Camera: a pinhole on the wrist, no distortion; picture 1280 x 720 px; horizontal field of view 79.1 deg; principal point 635.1 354.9 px. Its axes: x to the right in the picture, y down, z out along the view. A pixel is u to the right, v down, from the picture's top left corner.
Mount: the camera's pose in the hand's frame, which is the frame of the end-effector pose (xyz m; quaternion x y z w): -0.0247 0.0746 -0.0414 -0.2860 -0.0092 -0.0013 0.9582
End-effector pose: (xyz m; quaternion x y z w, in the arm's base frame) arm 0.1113 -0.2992 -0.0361 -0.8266 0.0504 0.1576 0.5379
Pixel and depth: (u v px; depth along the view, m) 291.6 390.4 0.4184
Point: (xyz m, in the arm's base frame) -0.2354 -0.1842 -0.3563
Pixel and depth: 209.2 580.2 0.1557
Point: -0.0579 -0.3346 -0.1964
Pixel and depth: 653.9 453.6 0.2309
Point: 0.0047 -0.2723 -0.2765
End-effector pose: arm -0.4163 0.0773 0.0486 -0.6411 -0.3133 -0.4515 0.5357
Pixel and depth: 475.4 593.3 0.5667
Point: 0.0758 0.2924 -0.3088
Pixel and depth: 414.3 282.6 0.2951
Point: -0.2195 0.2500 -0.1457
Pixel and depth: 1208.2 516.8 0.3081
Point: -0.0289 0.1721 0.1063
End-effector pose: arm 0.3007 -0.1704 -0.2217 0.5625 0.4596 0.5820 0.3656
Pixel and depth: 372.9 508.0 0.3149
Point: 0.5258 -0.3684 0.0075
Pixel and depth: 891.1 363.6 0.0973
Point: 0.3515 -0.2000 -0.1001
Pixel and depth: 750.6 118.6 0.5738
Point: 0.8489 -0.1326 -0.0055
